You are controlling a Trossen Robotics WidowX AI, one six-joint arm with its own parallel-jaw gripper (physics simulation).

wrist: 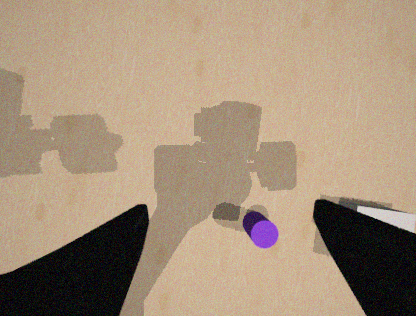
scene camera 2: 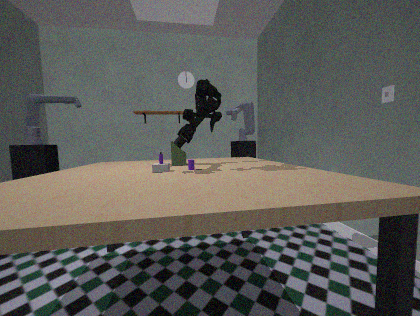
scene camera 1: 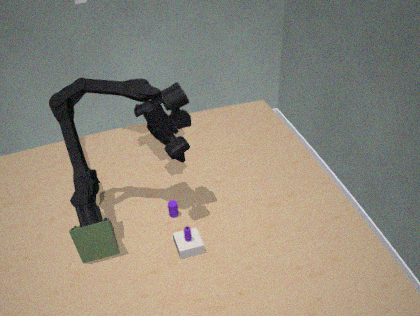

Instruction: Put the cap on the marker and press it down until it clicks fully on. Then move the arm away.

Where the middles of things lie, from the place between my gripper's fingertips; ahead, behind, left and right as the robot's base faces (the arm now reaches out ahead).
Scene:
Right now my hand is 16 cm above the purple cap [wrist: 264, 234], 5 cm to the left of it and 5 cm past it.

